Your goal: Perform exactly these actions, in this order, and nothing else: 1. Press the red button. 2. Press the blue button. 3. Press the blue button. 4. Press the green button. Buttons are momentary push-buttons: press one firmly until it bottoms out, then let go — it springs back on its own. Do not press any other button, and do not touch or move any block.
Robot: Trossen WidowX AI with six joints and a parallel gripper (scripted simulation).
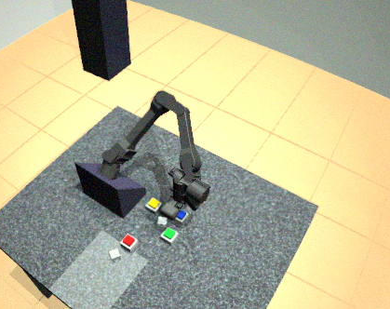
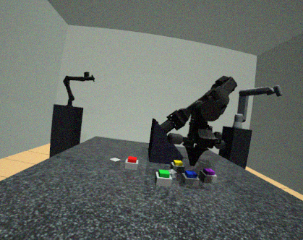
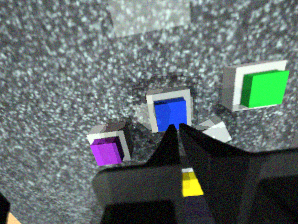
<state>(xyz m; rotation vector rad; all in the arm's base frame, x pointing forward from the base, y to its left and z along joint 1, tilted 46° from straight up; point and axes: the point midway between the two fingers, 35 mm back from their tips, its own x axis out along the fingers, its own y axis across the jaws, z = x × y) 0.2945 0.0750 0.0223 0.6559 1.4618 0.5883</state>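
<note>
Now: gripper tip 30 mm above the blue button. Round my gripper tip: yellow button (110 mm behind, 30 mm below, 10 mm to the right); then green button (90 mm to the right, 30 mm below, 10 mm ahead); then purple button (90 mm to the left, 40 mm behind, 30 mm below).
</note>
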